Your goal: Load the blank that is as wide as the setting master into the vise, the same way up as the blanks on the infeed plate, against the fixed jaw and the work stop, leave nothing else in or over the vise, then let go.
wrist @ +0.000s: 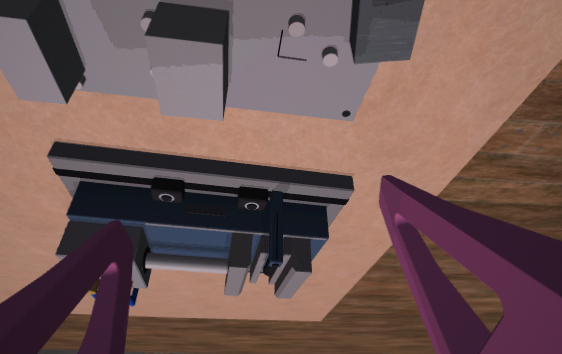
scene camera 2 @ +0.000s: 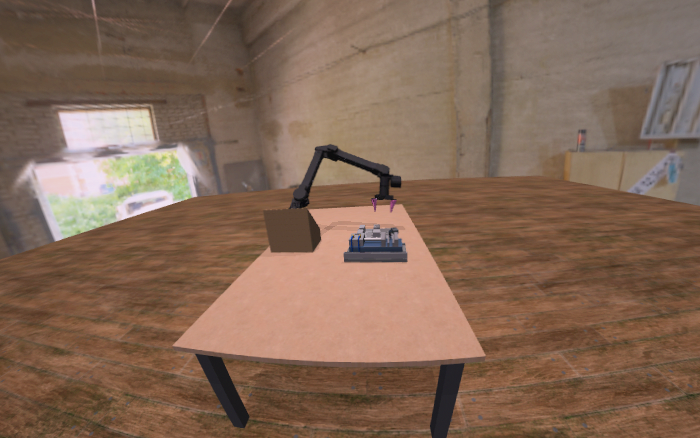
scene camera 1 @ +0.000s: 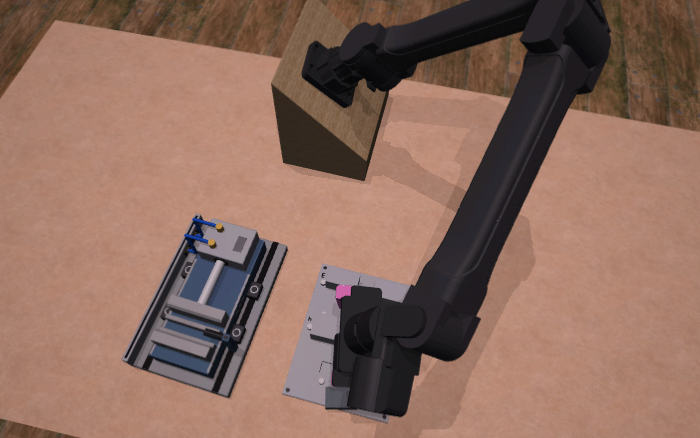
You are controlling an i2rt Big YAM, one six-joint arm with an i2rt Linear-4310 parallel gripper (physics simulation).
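Pixels of known places: gripper, between the fingertips: [wrist: 254,210] [scene camera 2: 383,212] [scene camera 1: 342,339]; arm's base, origin of its link: [scene camera 2: 294,217] [scene camera 1: 328,76].
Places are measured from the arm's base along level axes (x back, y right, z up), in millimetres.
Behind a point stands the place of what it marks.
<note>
My gripper [scene camera 2: 383,210] @[z -32, x -502, y -119 mm] [wrist: 254,210] @[z -32, x -502, y -119 mm] is open and empty, its purple fingers wide apart, above the strip between infeed plate and vise. The vise [scene camera 1: 234,283] @[z -120, x -414, y 95 mm] [wrist: 125,205] @[z -136, x -370, y 68 mm] has a far jaw block, a silver rod [scene camera 1: 211,281] @[z -94, x -426, y 129 mm] [wrist: 187,263] @[z -99, x -428, y 123 mm] and two grey upright jaws with thin pieces between them. A dark stop arm [scene camera 1: 214,333] @[z -84, x -517, y 94 mm] [wrist: 276,225] @[z -119, x -520, y 66 mm] reaches over these jaws. The infeed plate [scene camera 1: 301,369] @[z -172, x -533, y -52 mm] [wrist: 300,90] @[z -171, x -531, y -58 mm] bears grey blocks: one [scene camera 1: 323,326] @[z -136, x -459, y -78 mm] [wrist: 192,75] @[z -136, x -460, y -95 mm] mid-plate, another [wrist: 40,55] @[z -136, x -375, y -104 mm] at left, and a darker one [scene camera 1: 336,397] @[z -147, x -572, y -123 mm] [wrist: 387,32] @[z -147, x -572, y -124 mm] by the corner. I cannot tell which is the setting master.
A wooden wedge block [scene camera 1: 322,134] @[z -46, x -108, y -9 mm] [scene camera 2: 289,230] @[z -49, x 15, y 75 mm] stands beside the arm's base. Blue clamps with yellow tips [scene camera 1: 219,227] @[z -70, x -331, y 137 mm] reach over the vise's far block. The arm hides much of the infeed plate in the first scene view. The table edge lies beyond the vise in the wrist view.
</note>
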